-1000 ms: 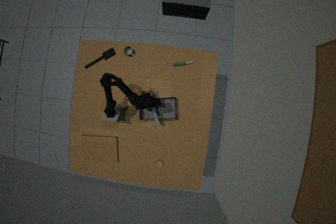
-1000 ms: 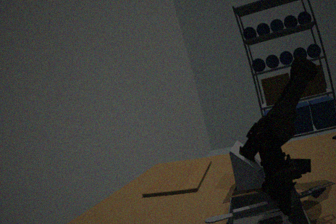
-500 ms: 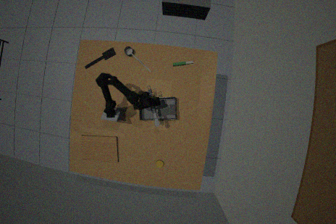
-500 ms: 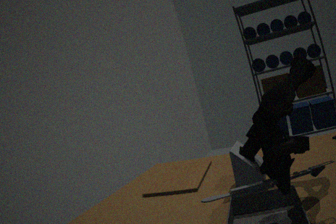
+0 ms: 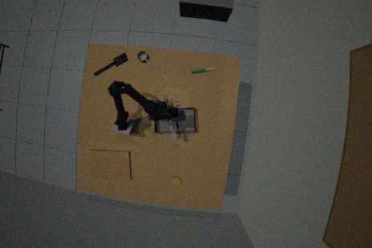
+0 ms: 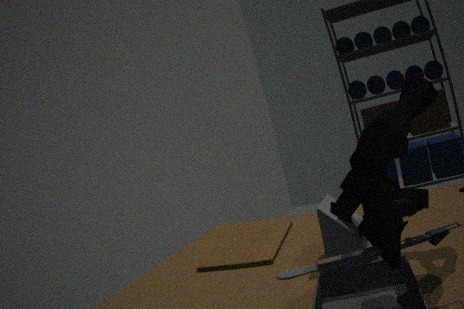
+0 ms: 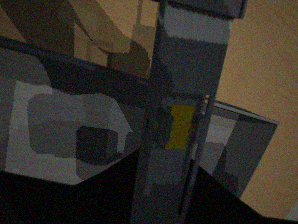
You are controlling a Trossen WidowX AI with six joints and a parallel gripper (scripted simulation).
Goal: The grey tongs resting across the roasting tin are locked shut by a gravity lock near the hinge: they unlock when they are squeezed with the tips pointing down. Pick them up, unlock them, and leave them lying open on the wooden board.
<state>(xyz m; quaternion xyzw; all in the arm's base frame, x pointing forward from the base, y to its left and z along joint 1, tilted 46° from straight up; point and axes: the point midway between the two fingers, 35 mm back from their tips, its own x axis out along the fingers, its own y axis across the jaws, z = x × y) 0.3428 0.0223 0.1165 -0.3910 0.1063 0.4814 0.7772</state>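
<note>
My gripper tip is now 3 cm to the right of the yellow lock piece, 3 cm below it and 2 cm past it. Also, from my gripper tip: black spatula: 50 cm behind, 40 cm to the left, 10 cm below; yellow round thing: 56 cm to the right, 9 cm below, 3 cm ahead; roasting tin: 7 cm below, 6 cm to the right, 2 cm ahead.
</note>
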